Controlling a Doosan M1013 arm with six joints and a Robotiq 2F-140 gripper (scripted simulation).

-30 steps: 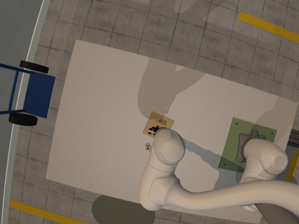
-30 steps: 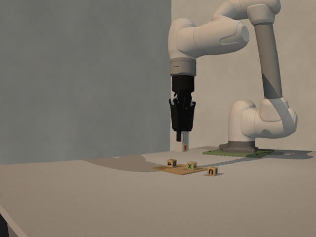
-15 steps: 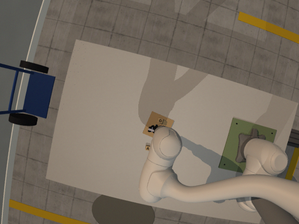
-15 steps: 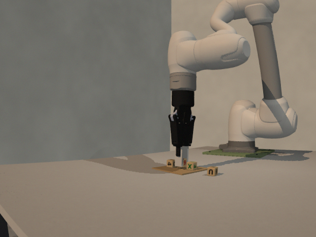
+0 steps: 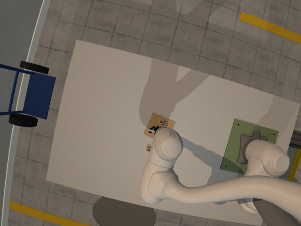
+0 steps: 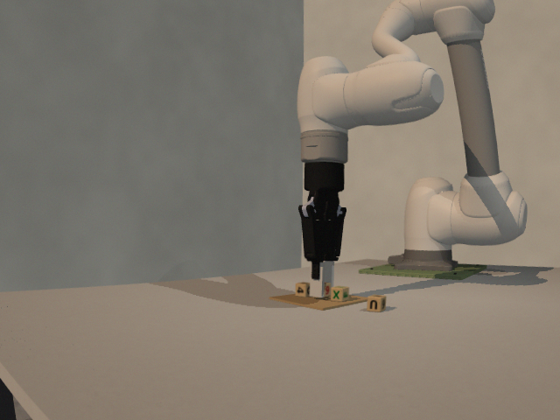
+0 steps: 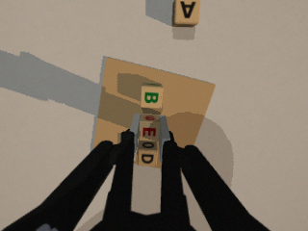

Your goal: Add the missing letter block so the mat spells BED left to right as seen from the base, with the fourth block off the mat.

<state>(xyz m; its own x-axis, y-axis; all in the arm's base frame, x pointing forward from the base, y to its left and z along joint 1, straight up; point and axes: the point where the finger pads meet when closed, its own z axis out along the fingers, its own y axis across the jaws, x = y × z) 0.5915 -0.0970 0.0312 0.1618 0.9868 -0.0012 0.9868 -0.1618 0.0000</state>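
Now: the E block 20 mm below my hand. Round my hand: tan mat 40 mm below; then B block 40 mm to the left, 30 mm below, 10 mm ahead; then D block 40 mm to the right, 30 mm below, 10 mm behind.
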